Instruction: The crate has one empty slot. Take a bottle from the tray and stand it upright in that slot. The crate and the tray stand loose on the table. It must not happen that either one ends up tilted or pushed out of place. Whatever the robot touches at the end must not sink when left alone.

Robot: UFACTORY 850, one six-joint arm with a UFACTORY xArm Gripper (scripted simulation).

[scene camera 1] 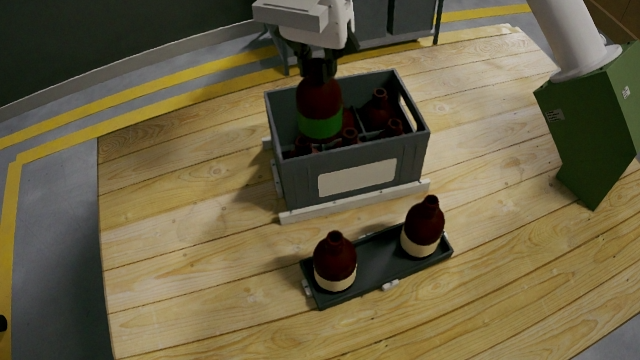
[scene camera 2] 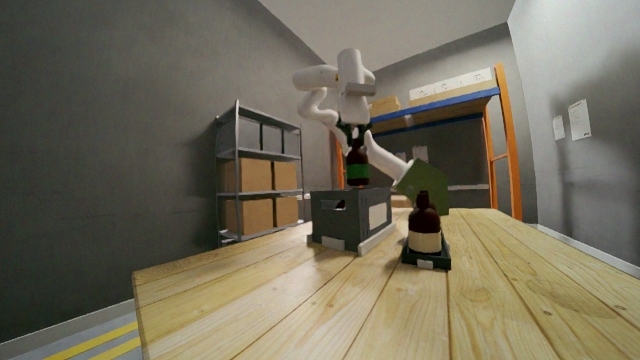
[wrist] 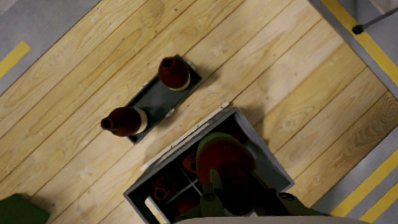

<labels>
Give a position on a dark tray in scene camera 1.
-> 380,260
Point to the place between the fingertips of the gripper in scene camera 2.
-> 355,146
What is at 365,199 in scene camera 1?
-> A white rail.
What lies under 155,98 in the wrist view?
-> A dark tray.
</labels>
